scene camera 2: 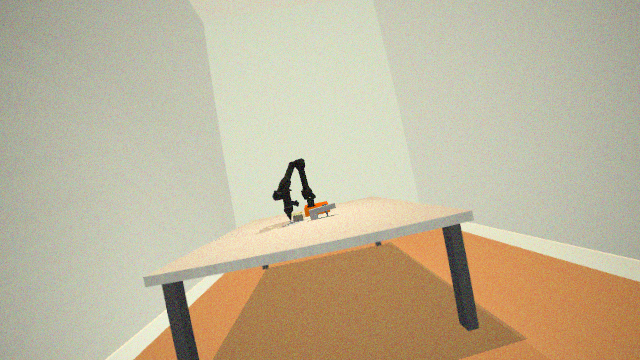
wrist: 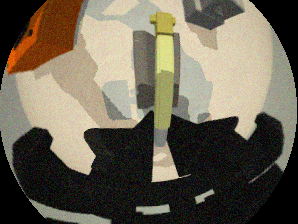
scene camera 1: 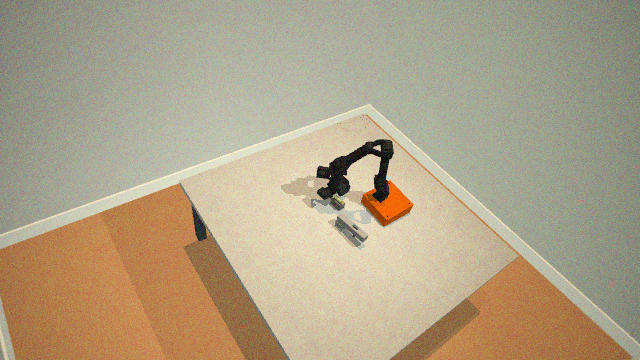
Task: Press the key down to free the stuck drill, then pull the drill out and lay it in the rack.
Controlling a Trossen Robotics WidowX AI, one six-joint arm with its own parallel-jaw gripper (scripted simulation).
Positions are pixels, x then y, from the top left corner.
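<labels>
This is my gripper (wrist: 156, 113), and what I am holding in it is a drill (wrist: 163, 89).
</labels>
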